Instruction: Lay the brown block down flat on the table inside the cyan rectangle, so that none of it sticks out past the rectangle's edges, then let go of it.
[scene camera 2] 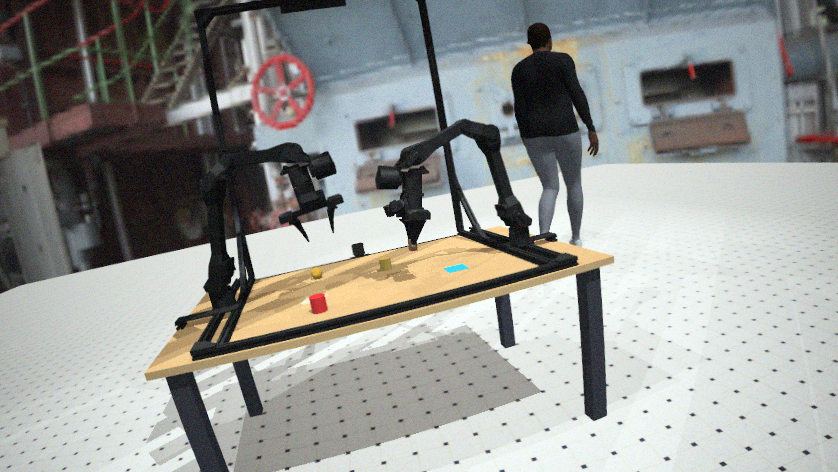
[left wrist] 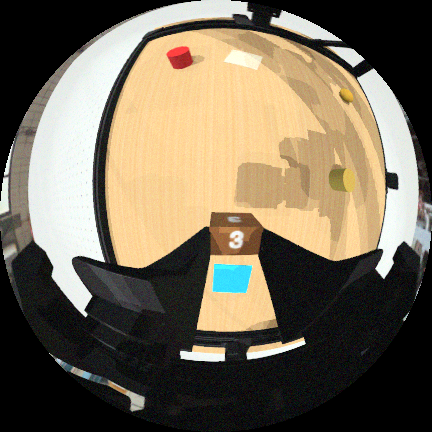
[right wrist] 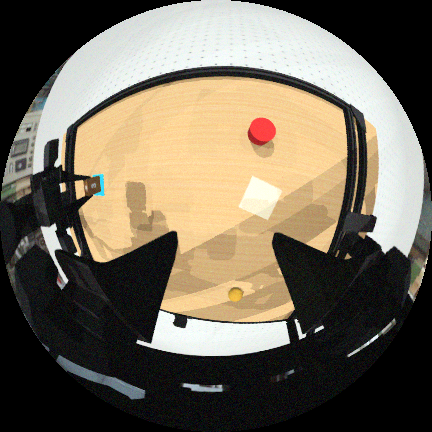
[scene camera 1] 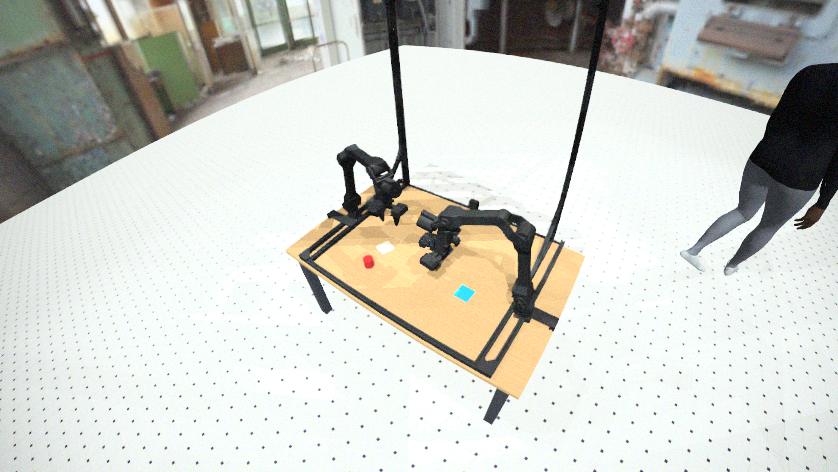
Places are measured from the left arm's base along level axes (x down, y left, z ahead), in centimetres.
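Pixels of known places: left gripper, fingertip midpoint: [scene camera 2: 412,243] [left wrist: 233,232] [right wrist: 90,185] [scene camera 1: 437,264]; right gripper, fingertip midpoint: [scene camera 2: 321,237] [right wrist: 226,237] [scene camera 1: 390,223]; left arm's base at its link origin: [scene camera 2: 520,243] [left wrist: 234,344] [right wrist: 67,196] [scene camera 1: 523,312]; right arm's base at its link origin: [scene camera 2: 224,306] [right wrist: 348,239] [scene camera 1: 354,215].
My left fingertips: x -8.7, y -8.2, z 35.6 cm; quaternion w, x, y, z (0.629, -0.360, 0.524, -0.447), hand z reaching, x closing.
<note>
For each thing: its top centre in the pictures, then the offset to it from my left fingertips. "pt": a spot on its surface instead.
- brown block at its top centre: [left wrist: 234,240] [right wrist: 84,187] [scene camera 2: 411,239] dy +0.0, dx -1.4, dz +0.0 cm
- cyan rectangle at a spot on its surface: [left wrist: 231,278] [scene camera 2: 455,268] [right wrist: 97,184] [scene camera 1: 464,292] pt dy +2.9, dx +10.5, dz -11.7 cm
- red cylinder at its top centre: [right wrist: 262,128] [left wrist: 177,50] [scene camera 2: 316,296] [scene camera 1: 367,258] dy -1.6, dx +6.4, dz +31.0 cm
- white square at a spot on its surface: [right wrist: 260,197] [left wrist: 242,57] [scene camera 1: 385,247] pt dy -13.4, dx +10.5, dz +28.1 cm
- yellow cylinder at its top centre: [left wrist: 349,179] [scene camera 2: 384,258] dy -20.5, dx +6.7, dz -0.9 cm
- orange-yellow ball at its top centre: [right wrist: 234,299] [left wrist: 350,92] [scene camera 2: 315,267] dy -36.6, dx +6.7, dz +17.7 cm
My left gripper [scene camera 2: 413,238] [left wrist: 233,232] [right wrist: 90,185] is shut on the brown block [scene camera 2: 412,246] [left wrist: 235,241] [right wrist: 93,185] and holds it above the table. White digits show on two of its faces in the left wrist view. The block is hidden behind the arm in scene camera 1. The cyan rectangle [scene camera 1: 464,293] [scene camera 2: 456,268] [left wrist: 231,278] [right wrist: 102,185] lies on the table, with nothing on it. In scene camera 2 the block is up and to the left of it. My right gripper [scene camera 1: 389,221] [scene camera 2: 320,235] [right wrist: 226,237] is open and empty, above the table.
A red cylinder [scene camera 1: 368,261] [scene camera 2: 317,303] [left wrist: 180,58] [right wrist: 262,131] stands near a white square [scene camera 1: 384,247] [left wrist: 243,59] [right wrist: 260,197]. A yellow cylinder [scene camera 2: 384,264] [left wrist: 342,180] and an orange-yellow ball [scene camera 2: 316,273] [left wrist: 346,95] [right wrist: 235,294] are farther back. A black frame borders the table.
</note>
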